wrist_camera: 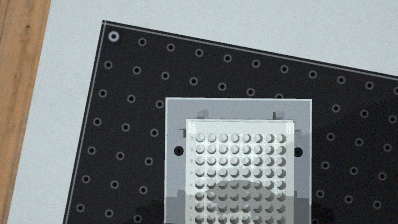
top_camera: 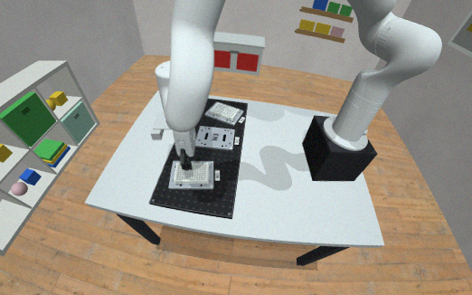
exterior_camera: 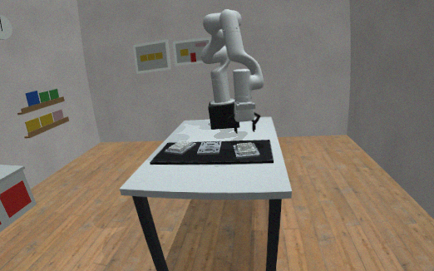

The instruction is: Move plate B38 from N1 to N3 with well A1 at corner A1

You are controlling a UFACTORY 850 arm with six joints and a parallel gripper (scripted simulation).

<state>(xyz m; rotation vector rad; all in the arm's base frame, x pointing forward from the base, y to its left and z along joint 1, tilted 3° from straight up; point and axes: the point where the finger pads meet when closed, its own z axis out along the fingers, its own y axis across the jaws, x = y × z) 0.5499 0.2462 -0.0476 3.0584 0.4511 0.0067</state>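
My gripper is now 12 cm above the nest N1. The rest, counted from my hand: plate B83 (39 cm to the right, 10 cm below, 2 cm behind); then grey nest base (21 cm to the right, 12 cm below, 3 cm behind).
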